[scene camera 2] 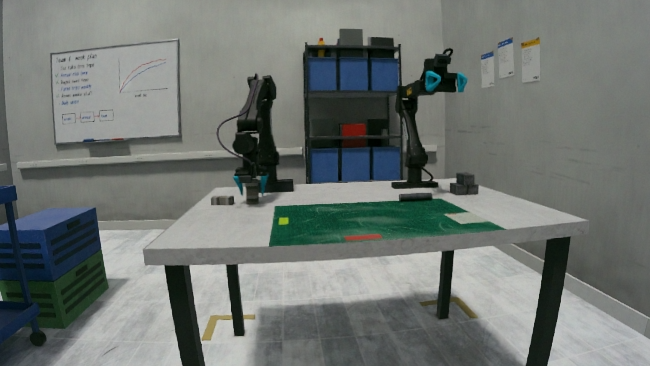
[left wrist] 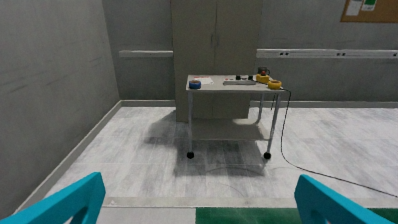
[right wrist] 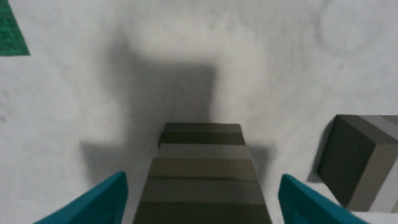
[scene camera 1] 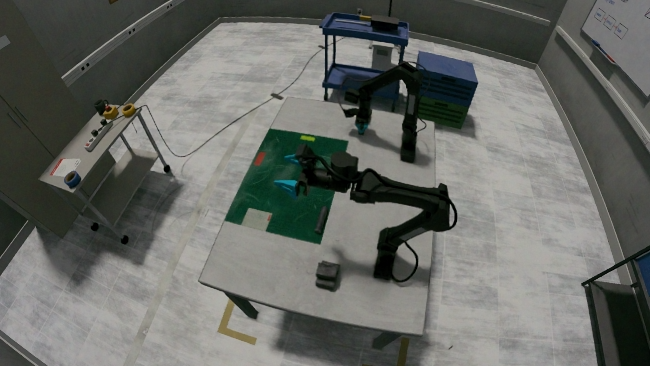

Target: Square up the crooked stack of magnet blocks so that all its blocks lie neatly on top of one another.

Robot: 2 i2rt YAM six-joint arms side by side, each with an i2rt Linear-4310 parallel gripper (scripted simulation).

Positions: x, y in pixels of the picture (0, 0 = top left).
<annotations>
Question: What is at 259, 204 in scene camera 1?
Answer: A green mat.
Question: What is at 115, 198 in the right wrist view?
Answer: My right gripper.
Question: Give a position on a green mat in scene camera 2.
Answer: At 312, 224
</annotations>
